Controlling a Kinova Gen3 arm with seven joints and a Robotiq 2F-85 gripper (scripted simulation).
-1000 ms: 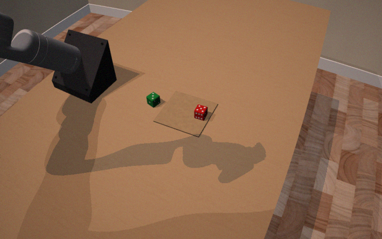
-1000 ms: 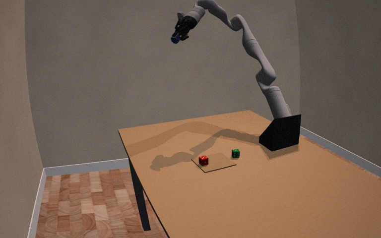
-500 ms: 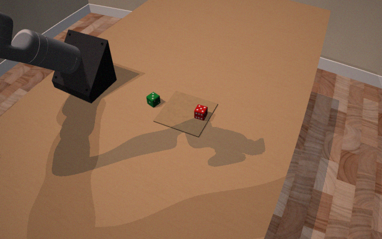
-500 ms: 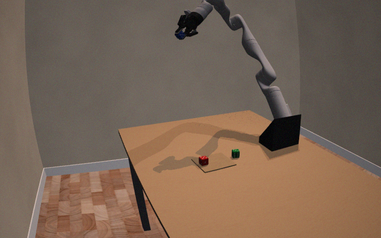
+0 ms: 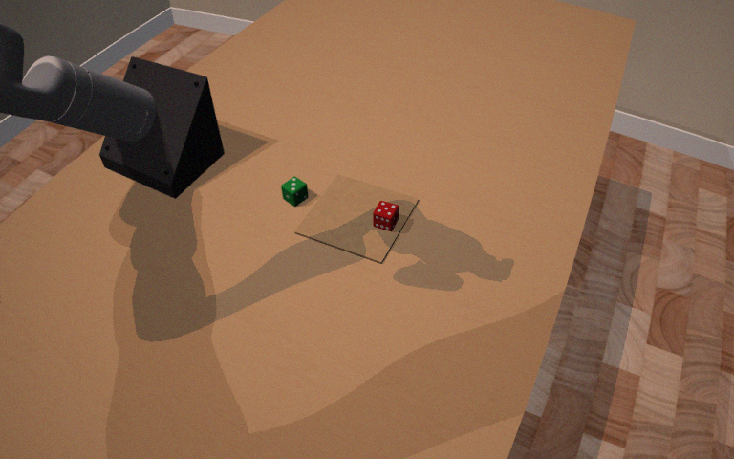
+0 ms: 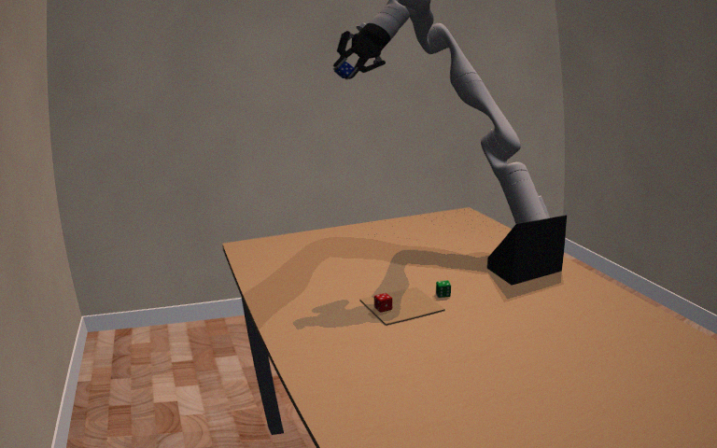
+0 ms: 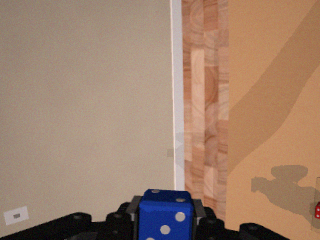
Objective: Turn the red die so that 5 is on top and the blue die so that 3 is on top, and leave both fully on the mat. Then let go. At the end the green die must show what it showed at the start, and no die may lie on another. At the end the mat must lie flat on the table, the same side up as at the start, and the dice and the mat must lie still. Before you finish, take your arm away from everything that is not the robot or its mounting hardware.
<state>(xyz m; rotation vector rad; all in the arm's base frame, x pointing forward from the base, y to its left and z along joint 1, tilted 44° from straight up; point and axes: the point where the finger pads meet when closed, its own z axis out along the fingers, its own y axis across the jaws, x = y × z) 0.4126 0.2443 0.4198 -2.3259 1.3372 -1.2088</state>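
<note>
Right now the thin tan mat is 51 cm below my hand, 20 cm to the left of it and 7 cm behind it. The rest, counted from my hand: blue die (right at my hand); then red die (49 cm below, 21 cm to the left, 2 cm behind); then green die (50 cm below, 18 cm to the left, 17 cm behind).
</note>
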